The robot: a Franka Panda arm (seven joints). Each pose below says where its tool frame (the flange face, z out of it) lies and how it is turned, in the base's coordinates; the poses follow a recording.
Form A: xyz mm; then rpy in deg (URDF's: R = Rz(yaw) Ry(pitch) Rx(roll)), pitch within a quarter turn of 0, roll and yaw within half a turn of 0.
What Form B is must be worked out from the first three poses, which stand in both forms.
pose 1, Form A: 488.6, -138.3, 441.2, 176.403, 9.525, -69.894
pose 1, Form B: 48.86, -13.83, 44.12, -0.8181, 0.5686, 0.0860, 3.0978
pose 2, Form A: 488.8, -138.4, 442.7, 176.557, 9.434, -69.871
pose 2, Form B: 48.88, -13.84, 44.27, -0.8183, 0.5686, 0.0846, 3.0965
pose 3, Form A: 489.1, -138.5, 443.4, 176.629, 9.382, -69.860
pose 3, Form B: 48.91, -13.85, 44.34, -0.8183, 0.5686, 0.0838, 3.0960
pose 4, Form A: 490.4, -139.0, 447.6, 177.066, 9.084, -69.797
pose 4, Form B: 49.04, -13.90, 44.76, -0.8187, 0.5686, 0.0796, 3.0929
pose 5, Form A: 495.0, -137.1, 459.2, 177.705, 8.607, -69.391
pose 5, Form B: 49.50, -13.71, 45.92, -0.8208, 0.5665, 0.0731, 3.0890
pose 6, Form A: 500.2, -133.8, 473.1, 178.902, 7.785, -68.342
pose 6, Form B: 50.02, -13.38, 47.31, -0.8262, 0.5601, 0.0616, 3.0811
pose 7, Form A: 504.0, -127.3, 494.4, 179.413, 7.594, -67.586
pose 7, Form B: 50.40, -12.73, 49.44, -0.8298, 0.5550, 0.0579, 3.0764
